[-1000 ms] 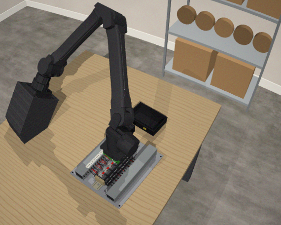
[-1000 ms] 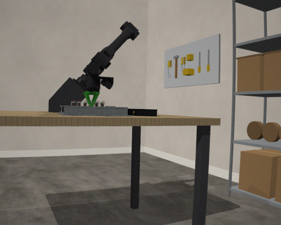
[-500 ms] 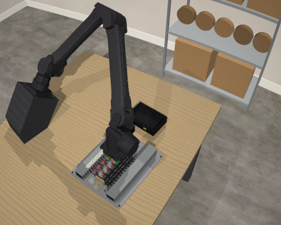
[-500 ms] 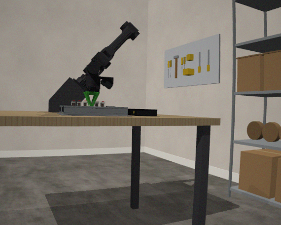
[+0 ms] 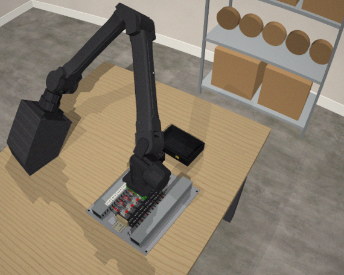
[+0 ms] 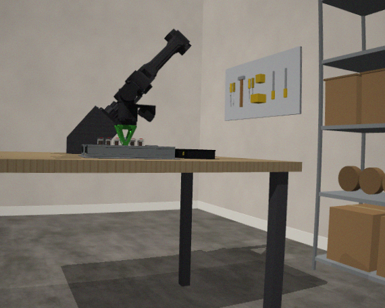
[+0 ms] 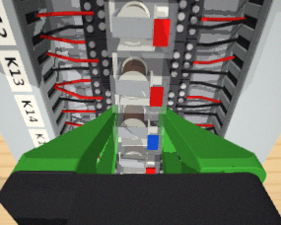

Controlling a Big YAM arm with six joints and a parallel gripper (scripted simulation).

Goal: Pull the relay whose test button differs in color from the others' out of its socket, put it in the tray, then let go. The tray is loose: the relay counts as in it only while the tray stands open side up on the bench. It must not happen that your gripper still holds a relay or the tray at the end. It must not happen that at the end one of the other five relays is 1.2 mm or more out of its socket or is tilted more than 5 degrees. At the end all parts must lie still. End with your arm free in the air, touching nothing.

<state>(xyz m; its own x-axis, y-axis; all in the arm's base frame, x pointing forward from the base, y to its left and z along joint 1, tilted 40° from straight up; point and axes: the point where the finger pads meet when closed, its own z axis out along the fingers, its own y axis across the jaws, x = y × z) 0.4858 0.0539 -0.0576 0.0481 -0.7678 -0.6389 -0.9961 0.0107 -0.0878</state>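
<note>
Now: hand 29 cm to the right of the black tray, 5 cm past it and 3 cm above it. Also, from my hand: grey relay right at my hand.
</note>
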